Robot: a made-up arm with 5 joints.
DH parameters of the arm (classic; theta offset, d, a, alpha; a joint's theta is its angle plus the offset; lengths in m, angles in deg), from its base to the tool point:
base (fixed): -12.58 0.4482 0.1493 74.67
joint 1: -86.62 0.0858 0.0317 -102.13
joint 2: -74.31 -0.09 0.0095 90
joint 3: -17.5 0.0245 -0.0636 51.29
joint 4: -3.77 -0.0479 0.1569 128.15
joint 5: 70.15 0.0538 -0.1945 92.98
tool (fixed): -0.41 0.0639 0 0
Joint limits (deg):
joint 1: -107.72..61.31
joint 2: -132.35..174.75
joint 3: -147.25..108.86
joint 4: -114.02..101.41
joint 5: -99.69..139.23
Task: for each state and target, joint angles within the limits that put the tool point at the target. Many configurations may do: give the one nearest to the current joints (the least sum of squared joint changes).
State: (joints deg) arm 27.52 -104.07 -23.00 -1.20 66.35
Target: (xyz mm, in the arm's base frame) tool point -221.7 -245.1 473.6
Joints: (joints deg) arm 28.35 -99.60 -45.65 -8.51 79.84
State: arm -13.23 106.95 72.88 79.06 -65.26
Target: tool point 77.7 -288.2 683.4
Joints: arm -22.27 131.74 83.84 85.82 -13.79
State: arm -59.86 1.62 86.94 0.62 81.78
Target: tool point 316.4 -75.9 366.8
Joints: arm -40.53 10.73 105.10 23.17 92.94
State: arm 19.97 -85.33 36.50 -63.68 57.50
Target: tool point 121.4 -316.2 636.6
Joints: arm 25.10 -97.29 38.27 -43.62 35.95
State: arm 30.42 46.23 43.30 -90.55 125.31
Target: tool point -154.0 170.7 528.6
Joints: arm 8.47 53.43 17.69 -109.94 127.50
